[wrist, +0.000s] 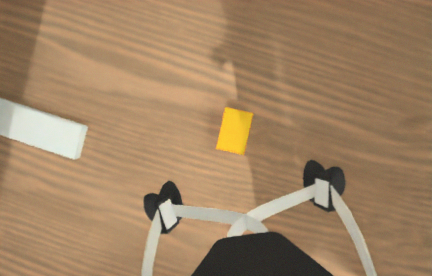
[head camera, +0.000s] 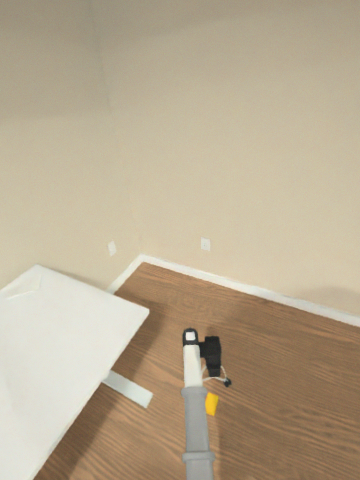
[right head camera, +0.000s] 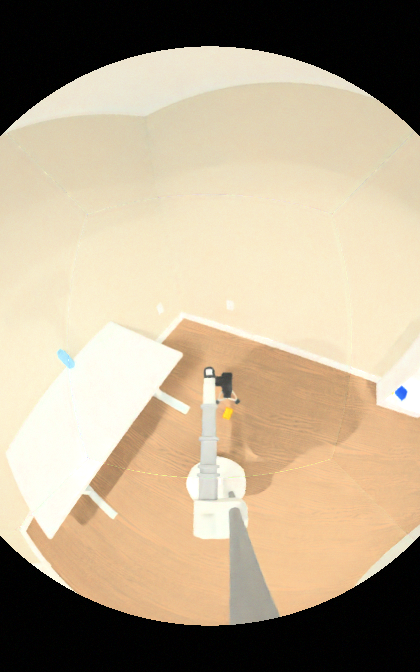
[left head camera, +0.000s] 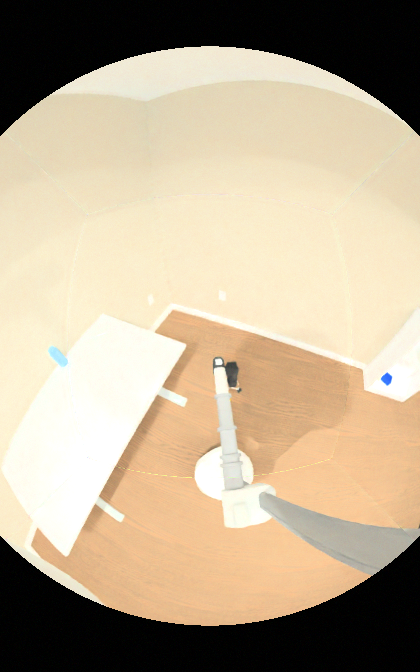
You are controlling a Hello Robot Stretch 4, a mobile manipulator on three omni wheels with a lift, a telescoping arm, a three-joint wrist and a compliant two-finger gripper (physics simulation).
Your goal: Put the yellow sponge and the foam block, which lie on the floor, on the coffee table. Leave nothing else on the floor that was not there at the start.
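Places are measured from the robot's base along level axes (x ahead, y right, z down), in centimetres.
Where they show: gripper, fingertip midpoint: (wrist: 241,187) (head camera: 212,385).
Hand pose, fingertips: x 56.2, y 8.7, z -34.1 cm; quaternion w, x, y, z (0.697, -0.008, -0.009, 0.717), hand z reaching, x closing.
Note:
After its pixels a point has its place.
The yellow sponge (head camera: 211,404) @(y 9.1, x 58.7, z -1.7 cm) (right head camera: 228,413) (wrist: 234,131) @(y 9.0, x 59.7, z -1.8 cm) lies flat on the wood floor; it does not show in the left head view. My gripper (head camera: 215,381) @(y 8.7, x 56.2, z -34.1 cm) (right head camera: 228,401) (wrist: 241,187) @(y 8.7, x 56.2, z -34.1 cm) is open and empty, pointing down above the floor. In the wrist view the sponge lies beyond the fingertips, near the middle line between them, apart from both. No separate foam block can be made out on the floor. A white table (head camera: 65,350) @(y -47.9, x 57.3, z -69.2 cm) (left head camera: 100,400) (right head camera: 100,400) stands at the left; I cannot tell if it is the coffee table.
The table's foot (head camera: 127,389) (left head camera: 173,396) (right head camera: 172,401) (wrist: 45,131) reaches out left of the sponge. A light-blue object (left head camera: 58,356) (right head camera: 65,358) shows at the table's far edge. A white piece of furniture (left head camera: 395,360) (right head camera: 392,375) with a blue object (left head camera: 386,379) (right head camera: 401,393) is at right.

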